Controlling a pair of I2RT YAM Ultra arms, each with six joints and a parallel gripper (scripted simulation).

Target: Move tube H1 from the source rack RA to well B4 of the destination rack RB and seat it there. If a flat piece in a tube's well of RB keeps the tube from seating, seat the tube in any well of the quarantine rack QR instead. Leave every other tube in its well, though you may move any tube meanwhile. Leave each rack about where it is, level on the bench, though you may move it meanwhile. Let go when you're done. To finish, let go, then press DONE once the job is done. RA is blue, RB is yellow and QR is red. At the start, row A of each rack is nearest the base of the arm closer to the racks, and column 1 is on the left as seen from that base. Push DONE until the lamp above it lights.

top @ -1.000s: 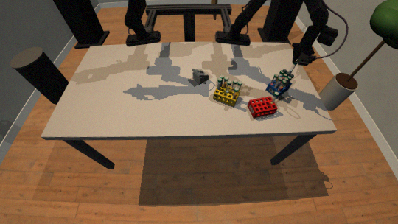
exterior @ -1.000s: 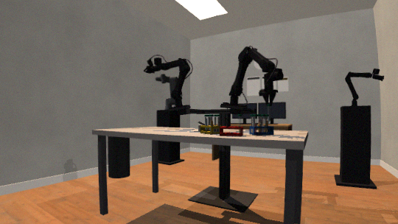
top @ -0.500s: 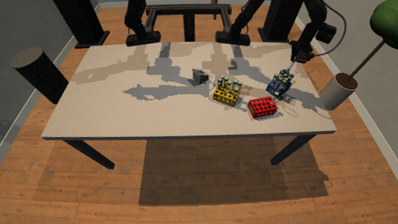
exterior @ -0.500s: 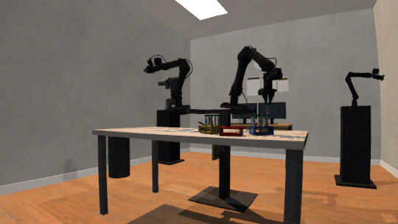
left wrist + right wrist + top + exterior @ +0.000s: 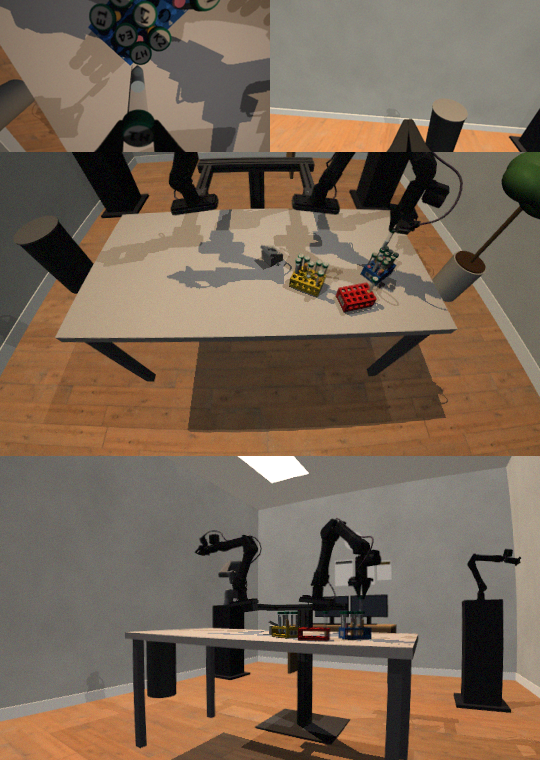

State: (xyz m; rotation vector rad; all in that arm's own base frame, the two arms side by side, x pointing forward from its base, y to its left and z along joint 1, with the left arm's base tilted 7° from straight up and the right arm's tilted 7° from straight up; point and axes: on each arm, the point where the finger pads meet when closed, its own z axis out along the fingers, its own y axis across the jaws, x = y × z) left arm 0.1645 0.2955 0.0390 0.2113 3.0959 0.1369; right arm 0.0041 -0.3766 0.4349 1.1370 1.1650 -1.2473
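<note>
Right now the tube is 6 cm below my left hand. Also, from my left hand: blue rack RA: 17 cm below, 7 cm ahead, 2 cm to the right; then red rack QR: 22 cm ahead, 17 cm below, 16 cm to the right; then yellow rack RB: 34 cm to the right, 17 cm below, 13 cm ahead.
</note>
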